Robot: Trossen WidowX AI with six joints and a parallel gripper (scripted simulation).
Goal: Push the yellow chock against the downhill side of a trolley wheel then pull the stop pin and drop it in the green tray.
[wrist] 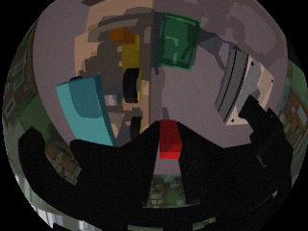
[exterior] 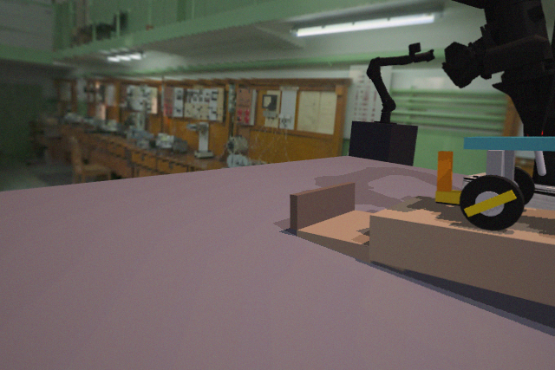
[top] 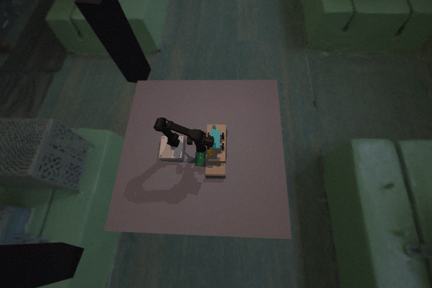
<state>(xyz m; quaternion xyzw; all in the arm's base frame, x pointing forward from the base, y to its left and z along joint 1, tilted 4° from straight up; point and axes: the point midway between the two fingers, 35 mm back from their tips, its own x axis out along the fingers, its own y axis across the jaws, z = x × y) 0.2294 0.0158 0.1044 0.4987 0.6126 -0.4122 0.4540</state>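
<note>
Now: gripper tip 6 cm short of the yellow chock, 5 cm to the left of it and 7 cm above it. The rest, counted from my gripper tip: trolley: 9 cm ahead, 4 cm to the left, 4 cm below; then red-headed stop pin: right at my gripper tip; then tan ramp: 9 cm ahead, 5 cm to the left, 10 cm below.
</note>
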